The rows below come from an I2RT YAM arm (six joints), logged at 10 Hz.
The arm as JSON. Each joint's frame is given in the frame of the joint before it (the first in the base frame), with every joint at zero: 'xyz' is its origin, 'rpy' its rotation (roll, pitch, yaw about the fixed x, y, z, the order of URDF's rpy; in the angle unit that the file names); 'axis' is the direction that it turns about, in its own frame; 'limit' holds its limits. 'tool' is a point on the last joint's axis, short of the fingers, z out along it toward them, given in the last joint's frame.
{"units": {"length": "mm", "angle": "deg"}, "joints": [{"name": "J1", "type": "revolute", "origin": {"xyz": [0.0, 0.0, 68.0], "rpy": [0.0, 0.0, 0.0]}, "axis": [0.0, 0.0, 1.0], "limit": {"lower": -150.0, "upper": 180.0}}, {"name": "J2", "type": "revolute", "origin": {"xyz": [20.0, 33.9, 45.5], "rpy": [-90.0, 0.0, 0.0]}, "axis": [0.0, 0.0, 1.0], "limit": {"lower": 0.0, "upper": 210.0}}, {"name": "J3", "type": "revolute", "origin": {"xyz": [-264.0, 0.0, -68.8], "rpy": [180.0, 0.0, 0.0]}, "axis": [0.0, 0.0, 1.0], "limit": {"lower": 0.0, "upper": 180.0}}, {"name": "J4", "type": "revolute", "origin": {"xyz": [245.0, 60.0, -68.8], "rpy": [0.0, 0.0, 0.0]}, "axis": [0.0, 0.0, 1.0], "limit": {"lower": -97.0, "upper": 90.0}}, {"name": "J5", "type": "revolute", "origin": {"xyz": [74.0, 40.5, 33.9], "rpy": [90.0, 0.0, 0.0]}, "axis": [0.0, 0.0, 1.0], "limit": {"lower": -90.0, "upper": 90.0}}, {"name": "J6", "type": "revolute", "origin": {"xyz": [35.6, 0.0, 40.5], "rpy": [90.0, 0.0, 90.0]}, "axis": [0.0, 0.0, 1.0], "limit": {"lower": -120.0, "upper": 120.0}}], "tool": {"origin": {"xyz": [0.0, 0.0, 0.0], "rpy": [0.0, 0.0, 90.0]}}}
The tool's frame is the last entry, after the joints.
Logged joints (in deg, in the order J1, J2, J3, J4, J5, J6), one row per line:
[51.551, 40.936, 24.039, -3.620, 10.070, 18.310]
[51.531, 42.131, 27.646, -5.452, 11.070, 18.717]
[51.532, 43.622, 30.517, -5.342, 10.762, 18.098]
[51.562, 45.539, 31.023, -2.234, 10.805, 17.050]
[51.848, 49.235, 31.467, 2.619, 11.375, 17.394]
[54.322, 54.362, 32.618, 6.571, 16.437, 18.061]
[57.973, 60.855, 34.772, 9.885, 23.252, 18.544]
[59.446, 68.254, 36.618, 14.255, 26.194, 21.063]
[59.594, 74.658, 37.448, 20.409, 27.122, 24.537]
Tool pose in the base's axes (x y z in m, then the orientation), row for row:
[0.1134, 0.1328, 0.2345, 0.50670, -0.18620, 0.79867, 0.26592]
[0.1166, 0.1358, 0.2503, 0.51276, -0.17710, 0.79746, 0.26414]
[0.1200, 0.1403, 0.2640, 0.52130, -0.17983, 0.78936, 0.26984]
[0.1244, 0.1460, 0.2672, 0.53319, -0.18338, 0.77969, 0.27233]
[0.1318, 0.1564, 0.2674, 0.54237, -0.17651, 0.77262, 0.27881]
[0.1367, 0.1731, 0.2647, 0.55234, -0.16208, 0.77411, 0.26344]
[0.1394, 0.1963, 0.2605, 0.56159, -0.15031, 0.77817, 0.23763]
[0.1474, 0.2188, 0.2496, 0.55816, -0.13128, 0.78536, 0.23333]
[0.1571, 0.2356, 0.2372, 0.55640, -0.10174, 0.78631, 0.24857]
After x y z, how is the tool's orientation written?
As a quaternion, w x y z.
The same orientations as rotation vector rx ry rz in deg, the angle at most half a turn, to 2 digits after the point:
[-25.73, 110.34, 36.74]
[-24.40, 109.89, 36.40]
[-24.69, 108.37, 37.05]
[-25.05, 106.50, 37.20]
[-24.02, 105.12, 37.94]
[-21.96, 104.88, 35.69]
[-20.29, 105.02, 32.07]
[-17.74, 106.15, 31.54]
[-13.76, 106.35, 33.62]

